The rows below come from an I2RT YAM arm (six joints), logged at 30 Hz.
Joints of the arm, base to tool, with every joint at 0 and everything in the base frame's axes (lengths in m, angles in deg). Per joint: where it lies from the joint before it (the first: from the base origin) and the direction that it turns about. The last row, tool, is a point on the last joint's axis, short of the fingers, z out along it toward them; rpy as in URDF.
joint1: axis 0 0 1 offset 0.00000 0.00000 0.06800
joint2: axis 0 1 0 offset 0.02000 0.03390 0.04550
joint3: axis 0 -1 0 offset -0.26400 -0.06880 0.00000
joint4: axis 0 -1 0 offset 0.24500 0.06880 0.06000
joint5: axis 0 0 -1 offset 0.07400 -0.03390 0.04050
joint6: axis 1 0 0 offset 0.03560 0.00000 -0.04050
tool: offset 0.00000 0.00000 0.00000 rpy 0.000 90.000 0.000
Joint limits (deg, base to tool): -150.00..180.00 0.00..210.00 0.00..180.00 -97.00..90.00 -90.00..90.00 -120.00..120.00
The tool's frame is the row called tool.
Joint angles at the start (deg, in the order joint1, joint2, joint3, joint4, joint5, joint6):
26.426 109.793 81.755 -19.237 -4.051 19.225
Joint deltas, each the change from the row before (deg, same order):
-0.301 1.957 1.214 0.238 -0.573 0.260
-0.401 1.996 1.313 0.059 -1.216 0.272
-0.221 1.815 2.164 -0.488 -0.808 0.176
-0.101 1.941 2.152 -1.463 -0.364 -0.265
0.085 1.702 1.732 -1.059 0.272 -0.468
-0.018 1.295 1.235 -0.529 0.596 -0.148
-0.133 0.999 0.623 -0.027 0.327 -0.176
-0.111 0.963 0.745 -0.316 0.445 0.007
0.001 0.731 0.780 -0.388 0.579 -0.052
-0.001 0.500 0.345 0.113 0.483 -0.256
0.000 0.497 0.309 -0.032 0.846 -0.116
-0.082 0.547 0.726 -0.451 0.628 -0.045
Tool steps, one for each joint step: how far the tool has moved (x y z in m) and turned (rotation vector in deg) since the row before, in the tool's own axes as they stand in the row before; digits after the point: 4 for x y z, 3 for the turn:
-0.0012 -0.0024 0.0096 -0.188 0.582 0.520
-0.0012 -0.0029 0.0097 -0.694 0.878 0.626
-0.0048 -0.0003 0.0066 -0.581 0.338 0.356
-0.0021 -0.0008 0.0076 0.138 1.262 -0.040
-0.0011 0.0000 0.0072 0.548 0.898 -0.410
-0.0011 -0.0009 0.0057 0.765 0.353 -0.068
-0.0001 -0.0019 0.0051 0.514 0.236 -0.030
-0.0003 -0.0017 0.0046 0.655 0.329 0.146
-0.0008 -0.0004 0.0030 0.657 0.133 -0.023
-0.0003 -0.0005 0.0026 0.471 -0.115 -0.252
0.0001 -0.0008 0.0027 0.872 -0.061 -0.101
-0.0012 -0.0008 0.0019 0.727 0.040 0.035

